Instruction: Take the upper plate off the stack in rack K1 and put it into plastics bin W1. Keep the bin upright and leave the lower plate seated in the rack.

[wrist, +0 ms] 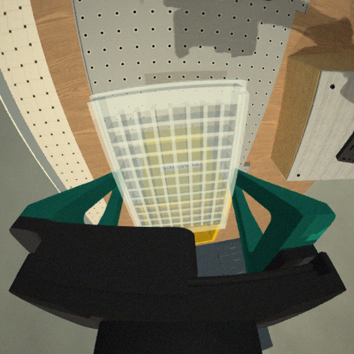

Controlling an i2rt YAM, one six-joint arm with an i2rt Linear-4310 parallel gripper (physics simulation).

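A clear, whitish plate [175,106] with a grid of wells is held between the green fingers of my gripper [176,174], one finger at each long side. The gripper is shut on it. The yellow plastics bin [206,235] lies below the plate in the wrist view. Its blurred lettering and yellow walls show through the plate, and an orange-yellow corner shows past the plate's near edge. Most of the bin is covered by the plate. Rack K1 and the lower plate do not show in this view.
A grey perforated board [115,40] lies beyond the plate, with dark shadows on it. A wood-sided box with a grey top [315,120] stands at the right, with a black part at its edge. A cream dotted strip [30,85] curves along the left. A dark blue-grey surface [220,257] shows near the gripper body.
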